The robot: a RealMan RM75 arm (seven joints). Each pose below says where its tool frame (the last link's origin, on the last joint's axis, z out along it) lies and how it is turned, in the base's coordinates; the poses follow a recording.
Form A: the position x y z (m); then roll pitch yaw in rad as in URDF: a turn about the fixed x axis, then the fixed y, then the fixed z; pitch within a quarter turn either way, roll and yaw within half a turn.
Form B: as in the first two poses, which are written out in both.
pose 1, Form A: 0.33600, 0.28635, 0.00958, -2.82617, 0.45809, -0.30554
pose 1, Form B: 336.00, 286.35, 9.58, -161.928, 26.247, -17.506
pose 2, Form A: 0.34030, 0.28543, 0.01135, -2.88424, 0.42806, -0.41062
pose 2, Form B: 340.30, 285.43, 11.35, -165.255, 24.526, -23.527
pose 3, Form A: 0.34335, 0.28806, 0.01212, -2.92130, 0.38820, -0.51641
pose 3, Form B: 343.35, 288.06, 12.12, -167.378, 22.242, -29.588
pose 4, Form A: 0.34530, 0.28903, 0.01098, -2.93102, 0.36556, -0.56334
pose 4, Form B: 345.30, 289.03, 10.98, -167.935, 20.945, -32.277
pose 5, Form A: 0.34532, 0.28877, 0.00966, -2.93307, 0.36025, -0.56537
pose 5, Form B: 345.32, 288.77, 9.66, -168.053, 20.641, -32.393
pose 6, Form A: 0.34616, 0.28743, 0.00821, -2.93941, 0.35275, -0.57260
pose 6, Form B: 346.16, 287.43, 8.21, -168.416, 20.211, -32.808
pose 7, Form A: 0.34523, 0.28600, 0.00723, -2.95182, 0.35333, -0.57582
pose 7, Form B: 345.23, 286.00, 7.23, -169.127, 20.244, -32.992
